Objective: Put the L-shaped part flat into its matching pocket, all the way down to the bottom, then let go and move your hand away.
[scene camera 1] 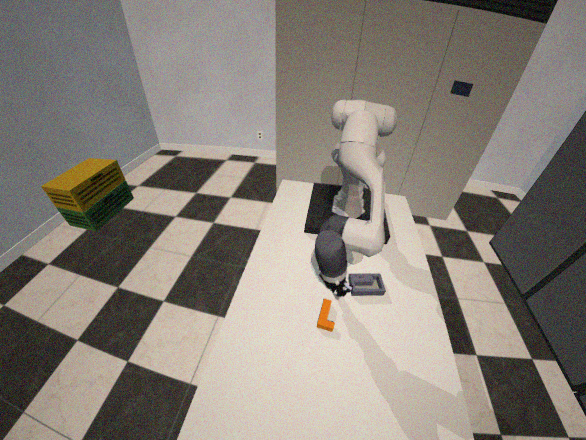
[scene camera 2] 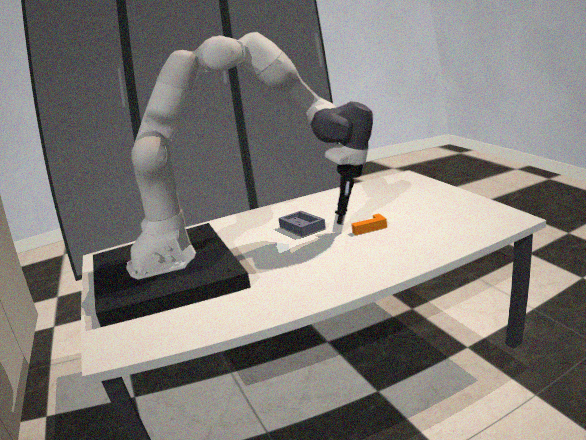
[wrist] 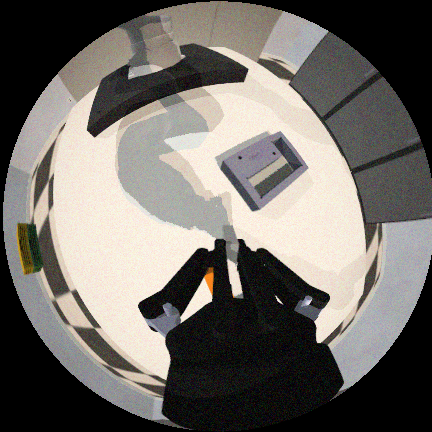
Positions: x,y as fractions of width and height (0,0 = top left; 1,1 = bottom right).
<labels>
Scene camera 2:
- my gripper: 0.57,0.53
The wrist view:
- my gripper: 0.52,0.54
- grey pocket block: 0.60,0.40
</labels>
